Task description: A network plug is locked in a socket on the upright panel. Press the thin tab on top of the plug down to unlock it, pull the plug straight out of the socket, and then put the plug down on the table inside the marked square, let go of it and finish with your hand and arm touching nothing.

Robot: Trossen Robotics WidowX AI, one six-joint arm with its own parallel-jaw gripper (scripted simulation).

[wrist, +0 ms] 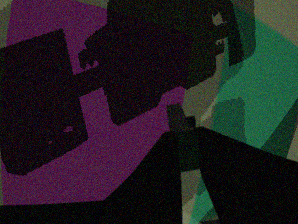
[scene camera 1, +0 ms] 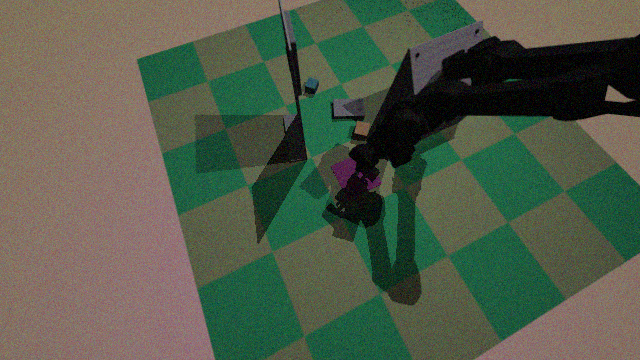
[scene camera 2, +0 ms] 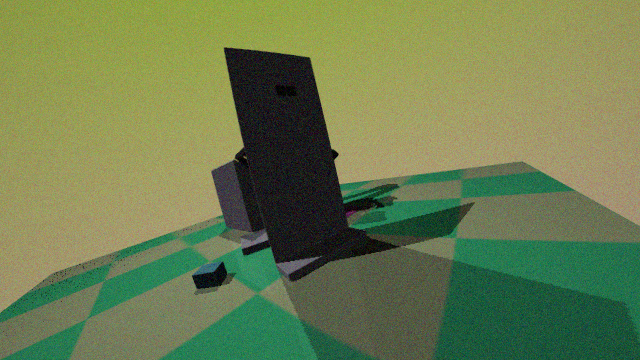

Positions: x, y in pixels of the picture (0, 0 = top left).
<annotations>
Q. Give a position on an upright panel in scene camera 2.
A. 282, 125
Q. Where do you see a network plug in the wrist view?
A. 188, 149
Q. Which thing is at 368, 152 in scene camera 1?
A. My gripper.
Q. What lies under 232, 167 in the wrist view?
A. My gripper.
</annotations>
